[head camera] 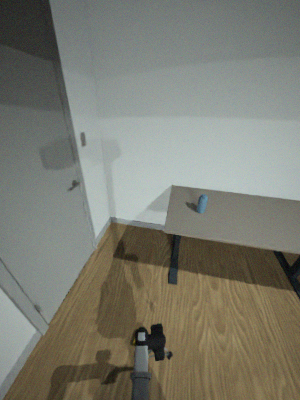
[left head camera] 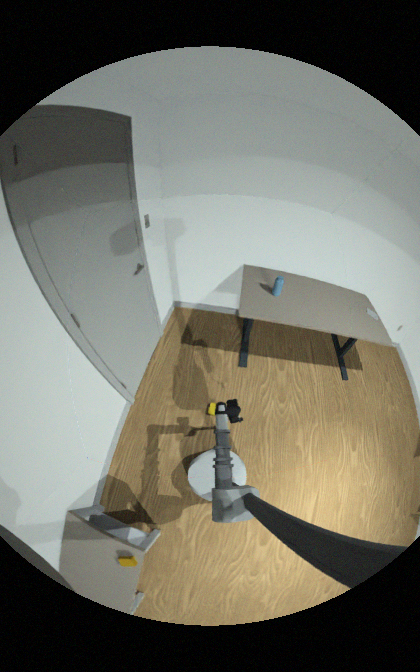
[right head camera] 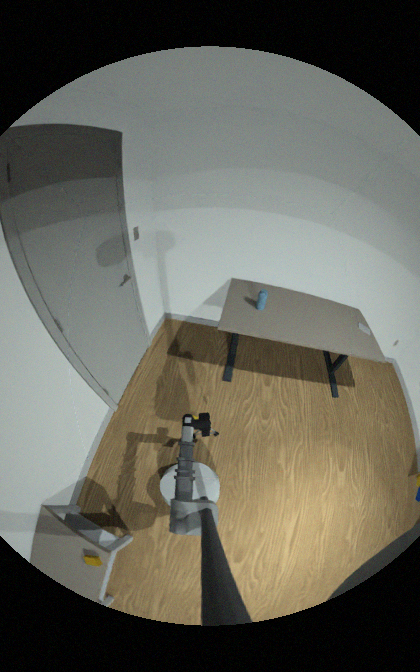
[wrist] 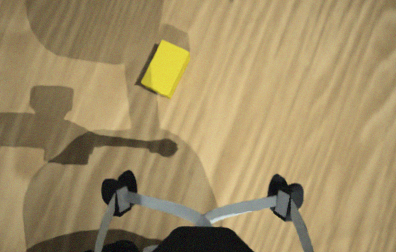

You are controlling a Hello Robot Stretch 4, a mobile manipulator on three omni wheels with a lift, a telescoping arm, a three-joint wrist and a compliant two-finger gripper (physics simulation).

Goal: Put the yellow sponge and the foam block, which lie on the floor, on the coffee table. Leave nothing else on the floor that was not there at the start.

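Frame: origin at the robot's base, x down, y right, z back, level; millimetres.
Where they show: gripper, fingertip midpoint: (left head camera: 228, 421) (wrist: 202, 187).
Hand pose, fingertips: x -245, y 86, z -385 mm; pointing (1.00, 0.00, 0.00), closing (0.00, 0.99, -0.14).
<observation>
After its pixels a point has its place.
The bright yellow sponge (head camera: 134, 340) @(y -54, x -17, z -536 mm) (left head camera: 212, 409) @(y -18, x -17, z -548 mm) (right head camera: 195, 417) @(y 10, x -17, z -590 mm) (wrist: 165, 69) @(y -17, x -17, z -557 mm) lies flat on the wooden floor; the wrist mostly hides it in the head and right head views. My gripper (head camera: 159, 345) (left head camera: 234, 411) (right head camera: 202, 425) (wrist: 202, 187) @(y 86, x -245, z -385 mm) is open and empty, above the floor near the sponge. In the wrist view the sponge is beyond the fingertips, left of the middle between them. The amber foam block (left head camera: 127, 561) @(y -513, x -467, z 634 mm) (right head camera: 93, 560) rests on the coffee table (left head camera: 87, 547) @(y -807, x -422, z 669 mm) (right head camera: 57, 542) at the lower left, far from the gripper.
A desk (head camera: 240, 220) @(y 796, x -692, z -1127 mm) (left head camera: 315, 305) @(y 833, x -692, z -1123 mm) (right head camera: 305, 320) @(y 872, x -692, z -1121 mm) with dark legs carries a blue bottle (head camera: 202, 204) @(y 478, x -788, z -1210 mm) (left head camera: 278, 286) @(y 482, x -788, z -1208 mm) (right head camera: 262, 300) @(y 488, x -786, z -1208 mm). A grey door (head camera: 35, 190) @(y -678, x -1020, z -972 mm) (left head camera: 80, 260) @(y -706, x -1223, z -837 mm) (right head camera: 70, 270) @(y -700, x -1205, z -867 mm) is at the left. Something yellow and blue (right head camera: 418, 493) shows at the right edge in the right head view.
</observation>
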